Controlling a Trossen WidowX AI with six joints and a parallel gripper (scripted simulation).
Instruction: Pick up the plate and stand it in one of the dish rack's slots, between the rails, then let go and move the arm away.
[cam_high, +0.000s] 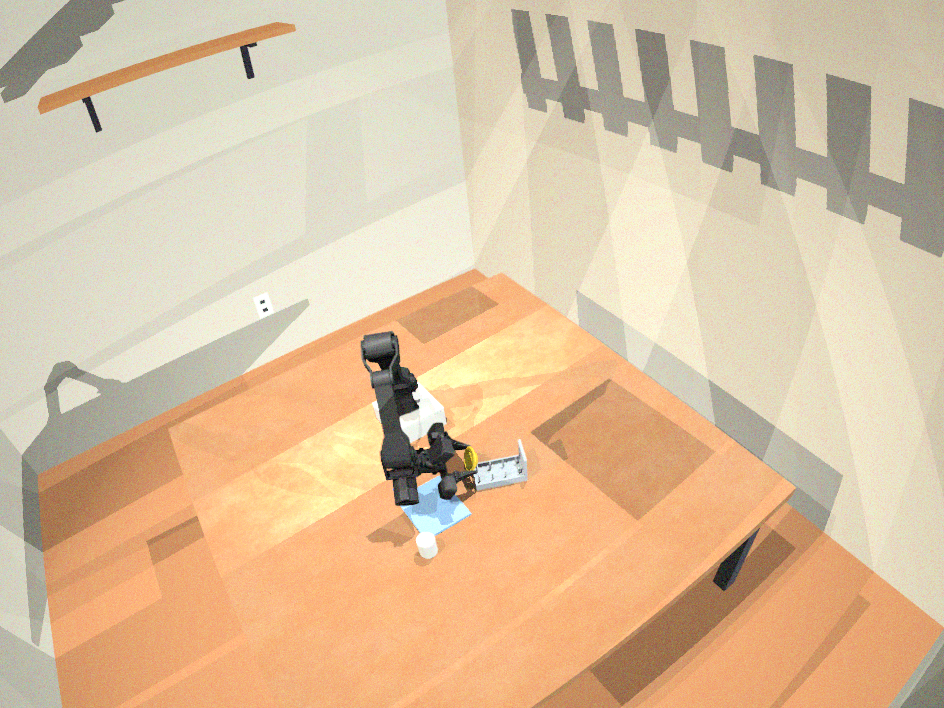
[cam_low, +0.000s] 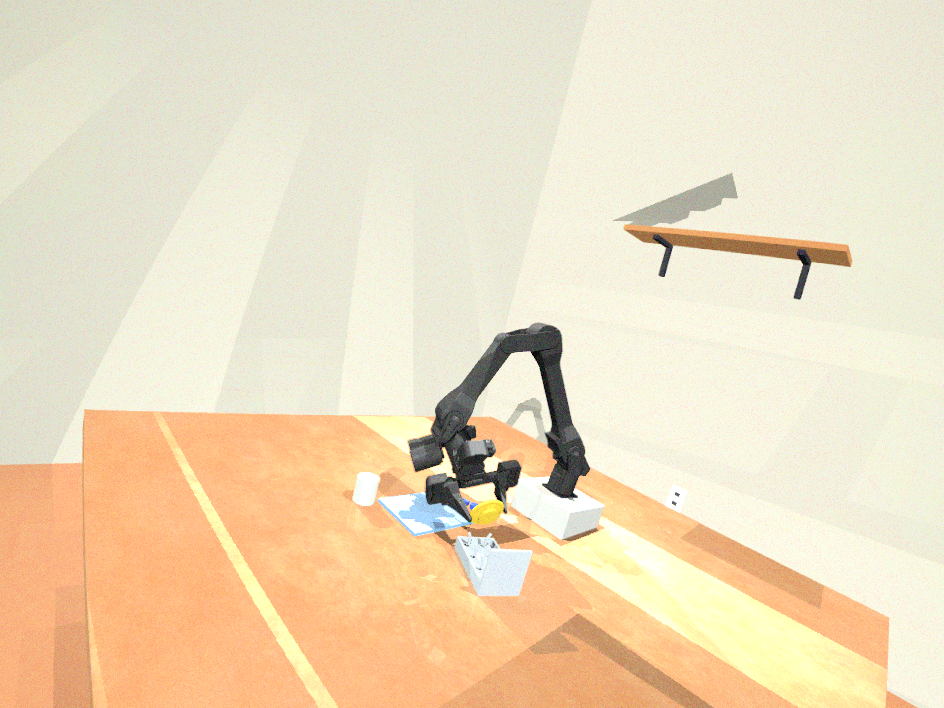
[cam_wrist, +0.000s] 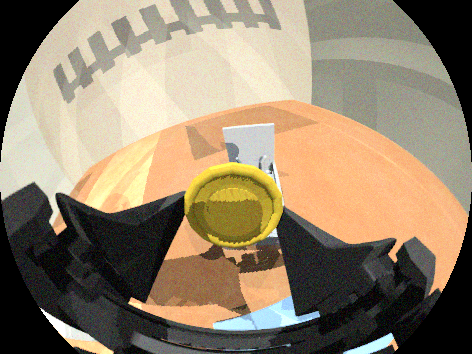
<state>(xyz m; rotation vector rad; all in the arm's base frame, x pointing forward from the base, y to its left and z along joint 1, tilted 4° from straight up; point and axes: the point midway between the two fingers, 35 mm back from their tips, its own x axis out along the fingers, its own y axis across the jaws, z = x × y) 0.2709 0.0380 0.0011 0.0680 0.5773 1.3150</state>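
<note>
The grey dish rack lies 50 mm to the left of my gripper tip, 40 mm below it and 30 mm ahead of it. Also, from my gripper tip: blue spoon: 160 mm to the right, 80 mm behind, 60 mm below; then white cup: 200 mm to the right, 140 mm ahead, 40 mm below; then yellow plate: 10 mm to the right.
</note>
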